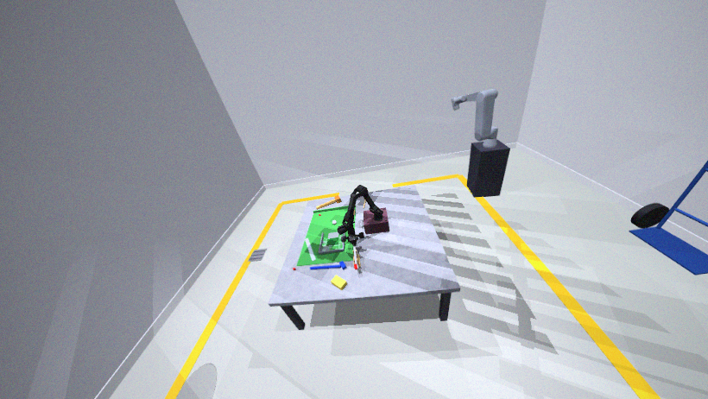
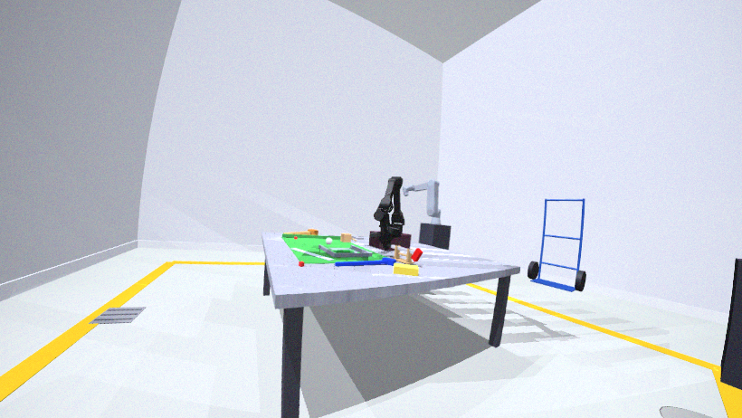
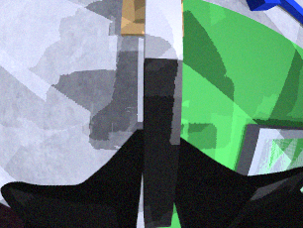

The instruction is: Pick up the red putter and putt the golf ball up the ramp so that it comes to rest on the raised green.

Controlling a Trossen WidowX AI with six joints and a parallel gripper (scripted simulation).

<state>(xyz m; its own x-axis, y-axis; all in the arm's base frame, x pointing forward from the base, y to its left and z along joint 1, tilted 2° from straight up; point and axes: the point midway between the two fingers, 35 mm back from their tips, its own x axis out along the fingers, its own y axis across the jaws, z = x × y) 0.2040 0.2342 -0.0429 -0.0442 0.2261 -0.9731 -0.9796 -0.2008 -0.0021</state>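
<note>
The wooden stand is 130 mm to the left of my gripper tip and 30 mm behind it. From my gripper tip the other things lie so: blue putter (190 mm ahead, 180 mm to the left, 20 mm below); then yellow block (320 mm to the left, 80 mm ahead, 20 mm below); then grey-framed platform (220 mm ahead, 70 mm to the right, 30 mm below).
</note>
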